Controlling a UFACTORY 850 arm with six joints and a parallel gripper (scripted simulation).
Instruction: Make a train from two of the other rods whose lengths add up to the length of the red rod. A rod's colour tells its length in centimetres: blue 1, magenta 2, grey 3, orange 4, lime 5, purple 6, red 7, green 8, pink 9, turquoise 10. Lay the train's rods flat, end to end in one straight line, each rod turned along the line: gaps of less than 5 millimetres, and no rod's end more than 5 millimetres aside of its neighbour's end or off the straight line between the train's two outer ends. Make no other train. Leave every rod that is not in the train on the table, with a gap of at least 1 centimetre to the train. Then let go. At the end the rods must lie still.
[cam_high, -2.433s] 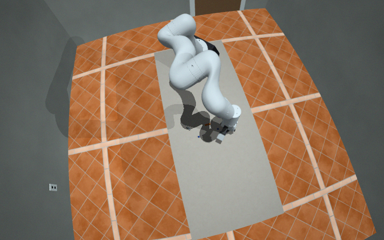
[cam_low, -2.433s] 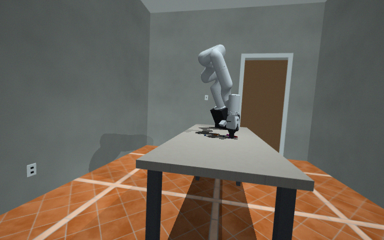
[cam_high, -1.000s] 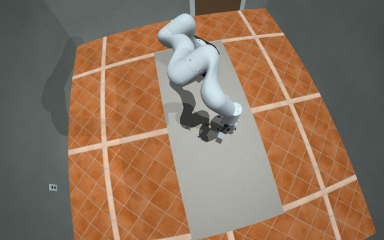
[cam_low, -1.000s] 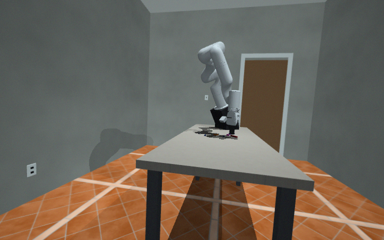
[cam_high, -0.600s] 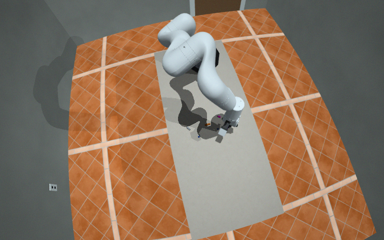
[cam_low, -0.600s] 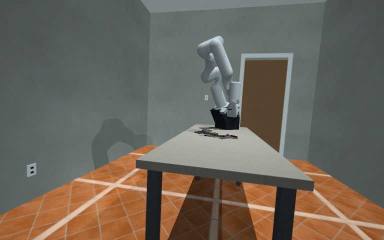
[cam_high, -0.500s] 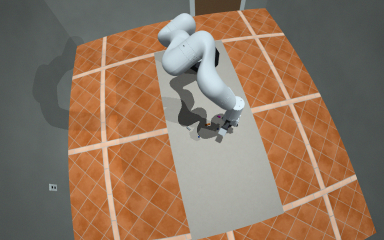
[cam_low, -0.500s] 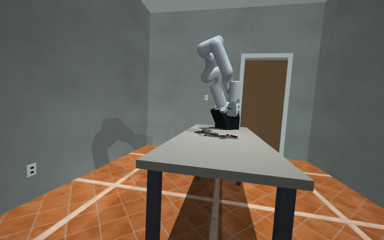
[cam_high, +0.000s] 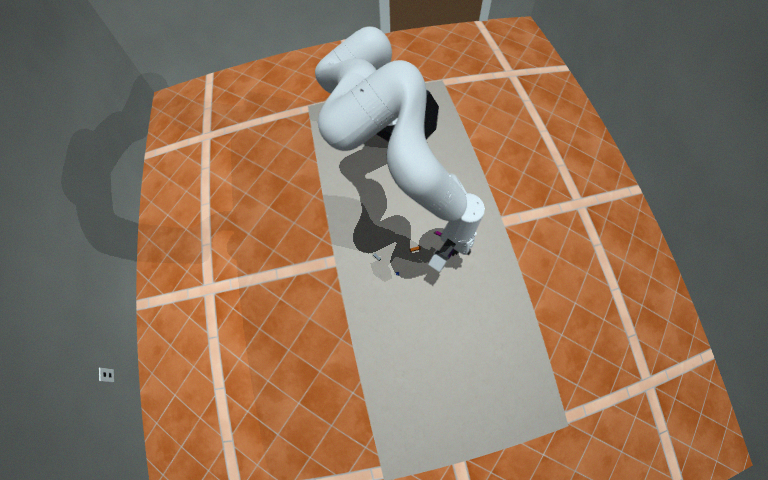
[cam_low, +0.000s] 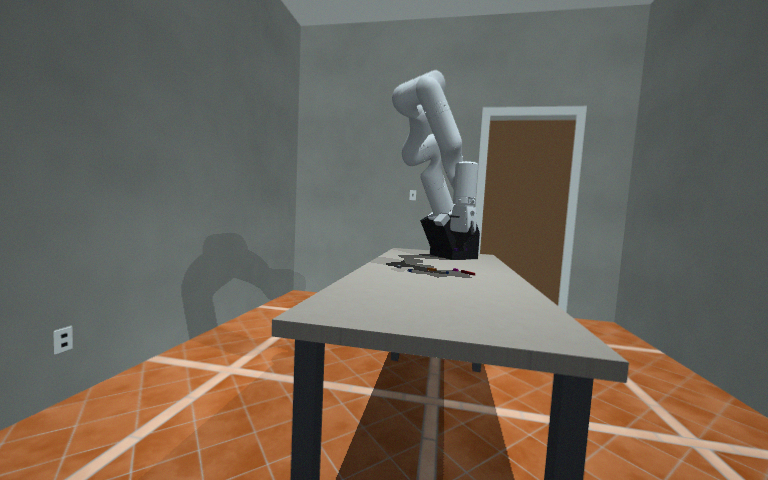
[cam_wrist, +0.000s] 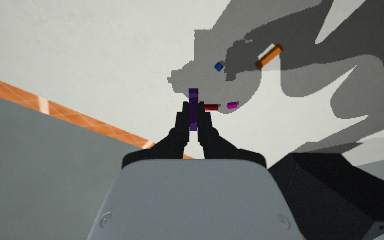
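Right now the orange rod is 90 mm behind my hand, 100 mm to the right of it and 120 mm below it. Round my hand: red rod: 60 mm behind, 50 mm to the left, 120 mm below; then magenta rod: 110 mm behind, 10 mm to the left, 120 mm below; then purple rod: 20 mm below.
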